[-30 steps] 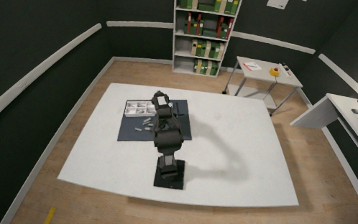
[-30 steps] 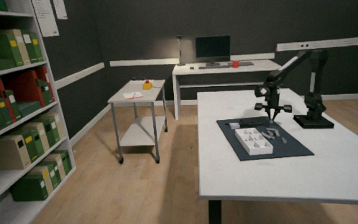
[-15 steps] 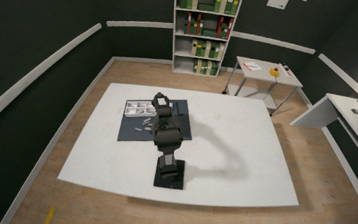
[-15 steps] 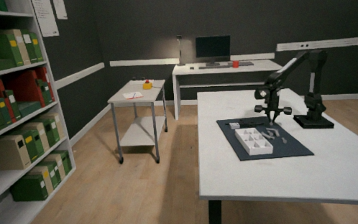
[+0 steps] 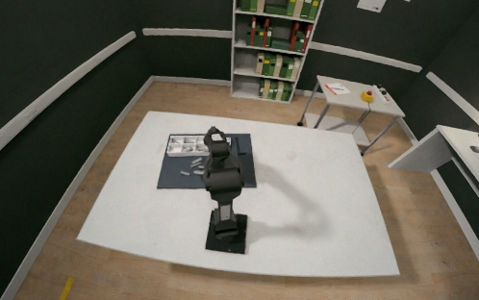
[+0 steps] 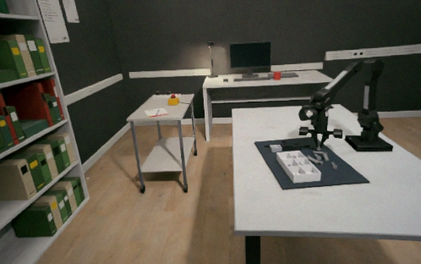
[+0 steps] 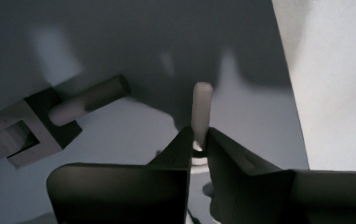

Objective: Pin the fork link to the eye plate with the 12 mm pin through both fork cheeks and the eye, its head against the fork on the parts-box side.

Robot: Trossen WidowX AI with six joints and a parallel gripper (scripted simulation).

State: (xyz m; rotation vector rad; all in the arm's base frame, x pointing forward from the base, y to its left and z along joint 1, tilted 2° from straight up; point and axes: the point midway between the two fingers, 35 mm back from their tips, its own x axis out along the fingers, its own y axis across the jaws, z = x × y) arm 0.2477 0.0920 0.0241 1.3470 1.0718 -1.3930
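Now: the dark blue mat 9 cm ahead of my hand, 8 cm to the left of it and 5 cm below it. From my hand the other things lie so: eye plate 13 cm ahead, 2 cm to the right, 4 cm below; then grey block 20 cm ahead, 3 cm below; then pin 1 cm to the right, 3 cm below.
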